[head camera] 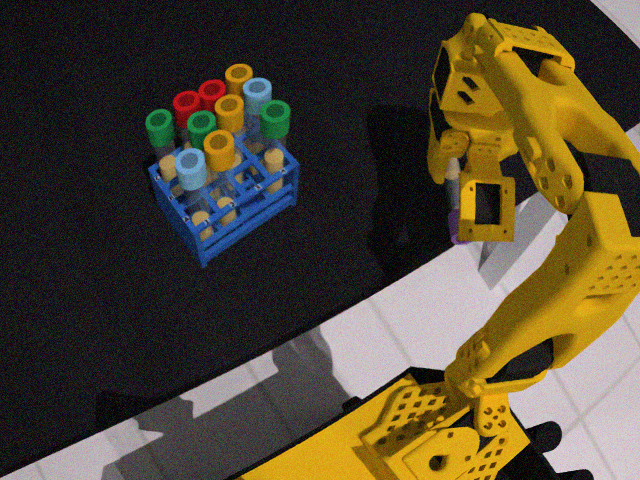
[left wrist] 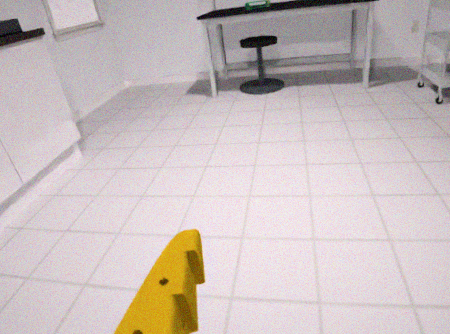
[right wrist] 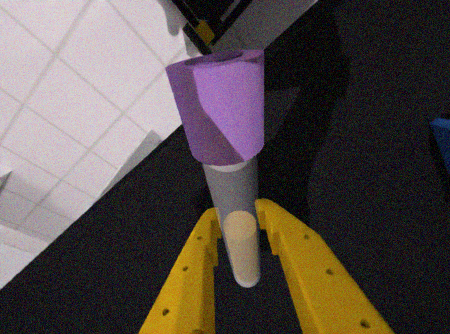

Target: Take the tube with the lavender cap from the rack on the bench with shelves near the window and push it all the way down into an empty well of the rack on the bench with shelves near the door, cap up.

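Places are measured from the left arm's base along level axes (x right, y ahead, z up), in metres.
Pixels of known places: left hand, its tool point: (left wrist: 200, 248); right hand, its tool point: (right wrist: 219, 218); right arm's base, origin of its link: (head camera: 458, 432).
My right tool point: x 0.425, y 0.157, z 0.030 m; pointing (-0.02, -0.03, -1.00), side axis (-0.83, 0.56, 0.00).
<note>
For each thing: its top centre in the pictures, then the offset to it from my right tool point. Level surfaces: height alone.
- lavender-capped tube, centre of its top: (right wrist: 244, 257) (head camera: 456, 166) dx -0.006, dy +0.005, dz +0.017 m
- blue rack, centre of its top: (head camera: 220, 165) dx -0.153, dy +0.097, dz +0.015 m
- black bench top, height of its surface: dz -0.042 m
The lavender-capped tube (head camera: 453, 193) (right wrist: 235, 185) is held by my right gripper (right wrist: 239, 215), whose two jaws press on the clear body below the cap. In the right wrist view its cap points up the picture; in the head view the cap is at the lower end of the tube, partly behind the gripper. A blue rack (head camera: 248, 225) stands on the black bench top (head camera: 310, 248), left of my right gripper and apart from it. It holds tubes with green, red, orange and light blue caps. My left gripper shows one notched jaw in the left wrist view and is fully open.
The bench's edge runs diagonally between the rack and the yellow cart base (head camera: 320, 449). A corner of the blue rack (right wrist: 441, 132) shows at the right wrist view's right edge. In the left wrist view are a black stool (left wrist: 259, 42), a far table (left wrist: 300, 9) and a wheeled trolley (left wrist: 440, 75).
</note>
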